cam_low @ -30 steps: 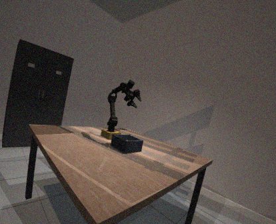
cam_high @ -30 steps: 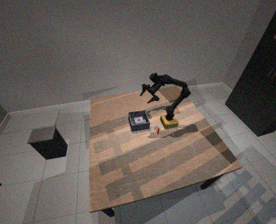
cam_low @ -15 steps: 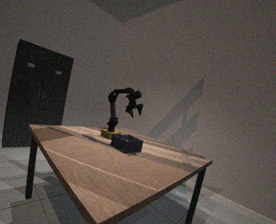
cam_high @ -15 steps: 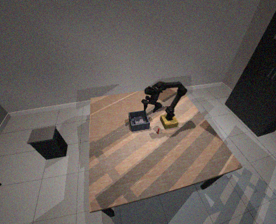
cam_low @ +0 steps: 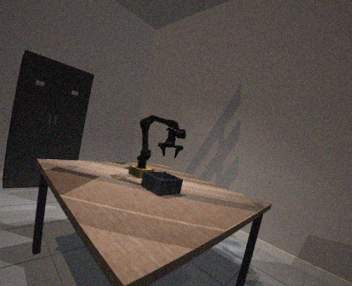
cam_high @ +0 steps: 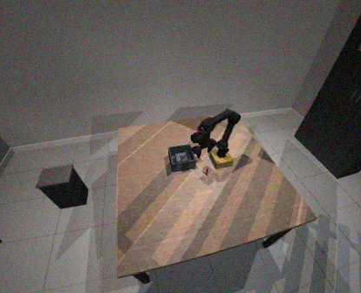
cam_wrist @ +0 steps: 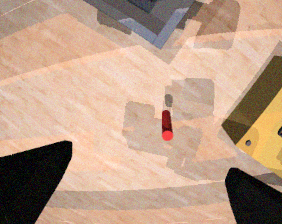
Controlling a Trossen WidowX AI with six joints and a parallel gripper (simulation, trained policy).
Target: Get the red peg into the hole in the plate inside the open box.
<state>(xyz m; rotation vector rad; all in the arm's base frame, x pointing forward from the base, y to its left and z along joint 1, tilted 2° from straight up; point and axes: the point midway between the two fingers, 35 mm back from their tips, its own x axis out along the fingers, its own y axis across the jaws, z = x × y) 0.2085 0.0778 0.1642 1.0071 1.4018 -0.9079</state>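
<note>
My gripper tip is 3 cm past the red peg, 3 cm to the right of it and 16 cm above it. Also, from my gripper tip: dark blue-grey box: 11 cm ahead, 15 cm to the right, 18 cm below; then plate: 11 cm ahead, 15 cm to the right, 16 cm below.
</note>
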